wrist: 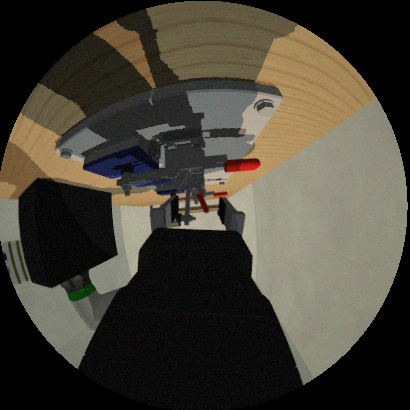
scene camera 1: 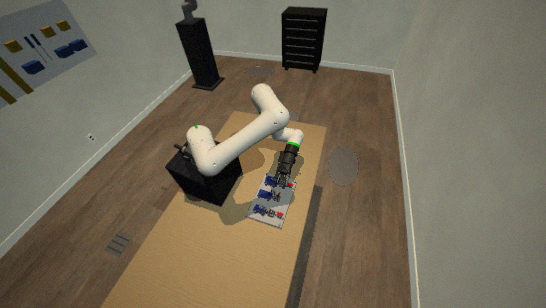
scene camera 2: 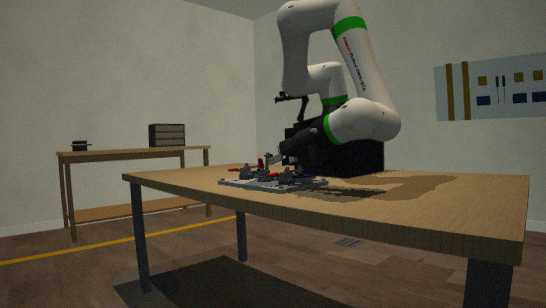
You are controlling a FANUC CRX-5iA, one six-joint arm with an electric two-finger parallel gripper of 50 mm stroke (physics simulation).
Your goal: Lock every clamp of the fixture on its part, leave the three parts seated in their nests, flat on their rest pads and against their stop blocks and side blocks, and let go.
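Pixels of known places: gripper, between the fingertips: (wrist: pixel 198 204) (scene camera 1: pixel 281 184) (scene camera 2: pixel 276 162); arm's base, origin of its link: (wrist: pixel 71 270).
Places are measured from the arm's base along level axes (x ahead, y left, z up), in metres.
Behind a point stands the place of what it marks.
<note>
The fixture plate (scene camera 1: pixel 287 202) {x 0.542, y 0.010, z -0.255 m} (scene camera 2: pixel 250 186) {x 0.557, y 0.043, z -0.261 m} (wrist: pixel 222 107) {x 0.507, y 0.169, z -0.255 m} bears three blue parts. The far part (scene camera 1: pixel 270 180) {x 0.385, y 0.120, z -0.234 m} (wrist: pixel 120 162) {x 0.401, y 0.137, z -0.234 m} and near part (scene camera 1: pixel 259 209) {x 0.396, y -0.104, z -0.229 m} have clamp arms lying over them; the far clamp's red handle (scene camera 1: pixel 290 185) {x 0.529, y 0.116, z -0.217 m} (wrist: pixel 242 165) {x 0.526, y 0.132, z -0.216 m} and near clamp's red handle (scene camera 1: pixel 280 214) {x 0.533, y -0.100, z -0.209 m} lie flat outward. At the middle part (scene camera 1: pixel 265 194) {x 0.390, y 0.010, z -0.239 m}, the clamp arm (scene camera 2: pixel 267 157) (wrist: pixel 187 205) stands upright, its red handle (scene camera 2: pixel 260 162) {x 0.490, y 0.019, z -0.186 m} (wrist: pixel 202 203) {x 0.482, y 0.023, z -0.188 m} raised. My gripper (scene camera 1: pixel 283 182) {x 0.478, y 0.088, z -0.184 m} (wrist: pixel 198 204) {x 0.478, y 0.088, z -0.184 m} is open and empty, tilted low above the far clamp; the upright arm shows between its fingers in the wrist view. Exact seating is too small to tell.
The fixture lies on the wooden table (scene camera 1: pixel 200 250) {x 0.160, y -0.438, z -0.270 m} (scene camera 2: pixel 425 210) {x 0.524, y 0.610, z -0.270 m}. The black robot pedestal (scene camera 1: pixel 205 175) (scene camera 2: pixel 367 157) {x 0.000, y 0.157, z -0.195 m} (wrist: pixel 65 230) {x 0.144, y 0.064, z -0.153 m} stands beside it. The far clamp lies below the tilted gripper. A second bench (scene camera 2: pixel 135 150) stands behind in scene camera 2.
</note>
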